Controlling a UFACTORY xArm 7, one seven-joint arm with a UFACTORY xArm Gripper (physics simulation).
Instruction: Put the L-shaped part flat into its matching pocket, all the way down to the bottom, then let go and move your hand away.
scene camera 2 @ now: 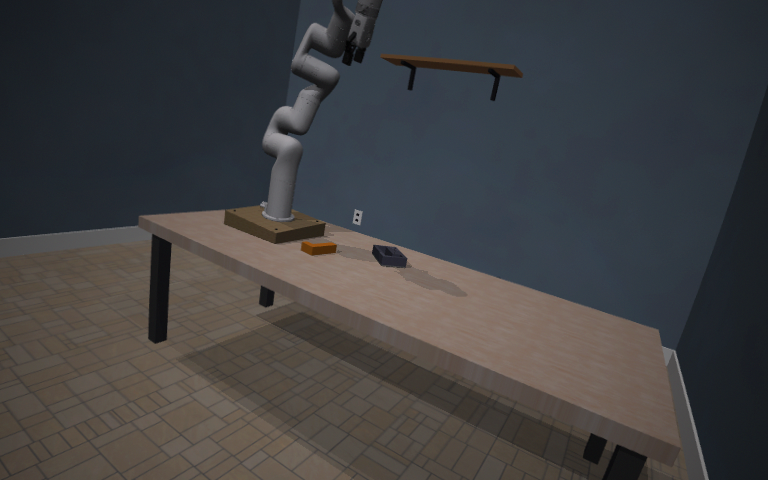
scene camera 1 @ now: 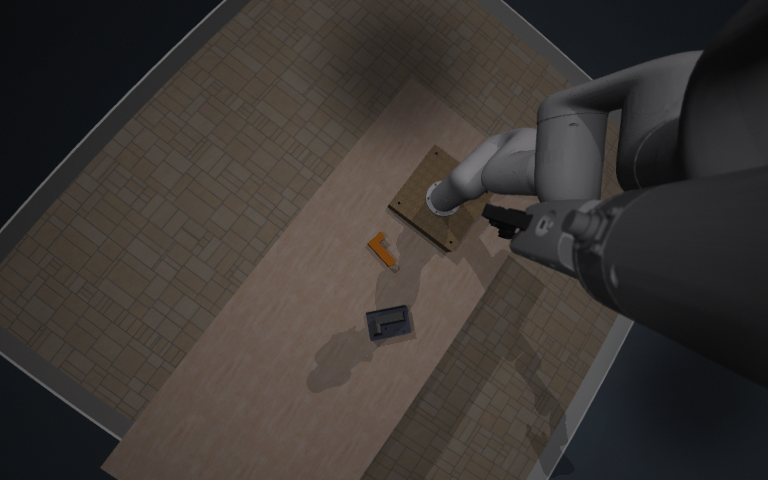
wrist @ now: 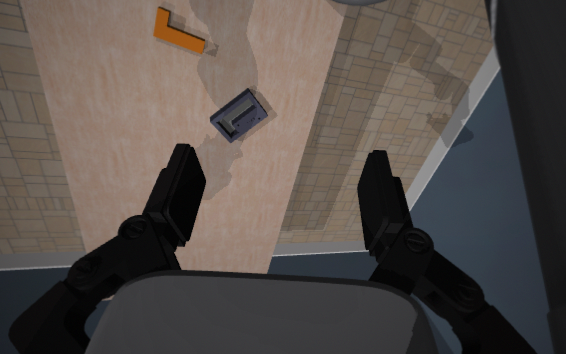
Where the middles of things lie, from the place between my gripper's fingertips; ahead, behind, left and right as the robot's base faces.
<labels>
My gripper is now 3 cm short of the orange L-shaped part point(wrist: 162, 30), 9 cm to the left of it and 64 cm above it. From my hand the other things lie so: dark block with L-shaped pocket point(scene camera 1: 390, 322) 25 cm ahead, 4 cm to the left, 64 cm below.
</labels>
